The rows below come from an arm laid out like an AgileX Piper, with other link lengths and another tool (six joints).
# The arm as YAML. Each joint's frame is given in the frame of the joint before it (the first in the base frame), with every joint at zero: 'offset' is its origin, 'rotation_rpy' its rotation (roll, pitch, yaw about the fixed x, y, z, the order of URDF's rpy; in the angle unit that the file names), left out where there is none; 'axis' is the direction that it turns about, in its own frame. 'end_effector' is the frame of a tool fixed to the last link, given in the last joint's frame.
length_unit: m
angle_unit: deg
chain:
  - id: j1
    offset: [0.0, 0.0, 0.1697]
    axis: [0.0, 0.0, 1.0]
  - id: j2
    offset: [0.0, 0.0, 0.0]
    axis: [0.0, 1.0, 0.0]
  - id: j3
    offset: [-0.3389, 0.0, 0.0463]
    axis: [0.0, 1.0, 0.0]
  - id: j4
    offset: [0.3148, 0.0, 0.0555]
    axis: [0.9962, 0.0, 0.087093]
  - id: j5
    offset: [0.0, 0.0, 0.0]
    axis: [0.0, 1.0, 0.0]
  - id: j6
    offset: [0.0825, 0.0, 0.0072]
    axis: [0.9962, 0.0, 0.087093]
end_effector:
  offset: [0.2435, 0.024, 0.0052]
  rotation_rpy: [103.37, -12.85, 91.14]
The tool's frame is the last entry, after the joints.
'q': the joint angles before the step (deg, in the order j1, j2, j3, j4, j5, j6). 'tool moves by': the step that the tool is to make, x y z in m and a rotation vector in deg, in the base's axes. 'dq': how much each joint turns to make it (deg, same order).
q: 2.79 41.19 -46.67 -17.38 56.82 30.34
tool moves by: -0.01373 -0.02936 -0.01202 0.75 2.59 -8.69
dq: -0.01 0.99 0.00 -5.24 4.46 8.91
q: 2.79 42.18 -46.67 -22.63 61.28 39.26
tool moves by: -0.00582 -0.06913 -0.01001 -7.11 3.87 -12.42
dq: 0.01 5.85 0.01 -13.76 4.30 12.12
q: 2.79 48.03 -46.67 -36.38 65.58 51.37
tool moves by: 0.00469 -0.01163 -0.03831 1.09 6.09 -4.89
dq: -2.08 7.84 0.00 -0.21 0.23 3.63
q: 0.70 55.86 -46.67 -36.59 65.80 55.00
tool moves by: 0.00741 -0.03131 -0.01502 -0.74 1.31 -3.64
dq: -6.19 4.57 0.00 -1.10 -4.10 0.04
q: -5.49 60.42 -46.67 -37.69 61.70 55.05
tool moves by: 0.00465 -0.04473 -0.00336 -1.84 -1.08 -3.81
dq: -7.78 3.10 0.00 -2.32 -5.75 -0.01
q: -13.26 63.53 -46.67 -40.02 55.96 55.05
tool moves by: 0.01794 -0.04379 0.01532 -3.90 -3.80 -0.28
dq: -6.67 1.98 -0.47 -3.99 -8.44 0.00
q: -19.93 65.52 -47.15 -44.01 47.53 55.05
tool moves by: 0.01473 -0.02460 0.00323 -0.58 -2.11 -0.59
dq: -4.16 2.92 -1.49 -0.62 -5.03 -0.01
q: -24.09 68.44 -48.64 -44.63 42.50 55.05
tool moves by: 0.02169 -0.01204 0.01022 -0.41 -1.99 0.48
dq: -1.27 2.71 -2.85 0.00 -2.58 0.00
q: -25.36 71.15 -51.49 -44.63 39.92 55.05
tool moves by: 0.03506 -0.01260 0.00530 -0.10 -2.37 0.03
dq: 0.00 5.02 -4.06 -1.68 -2.40 3.28
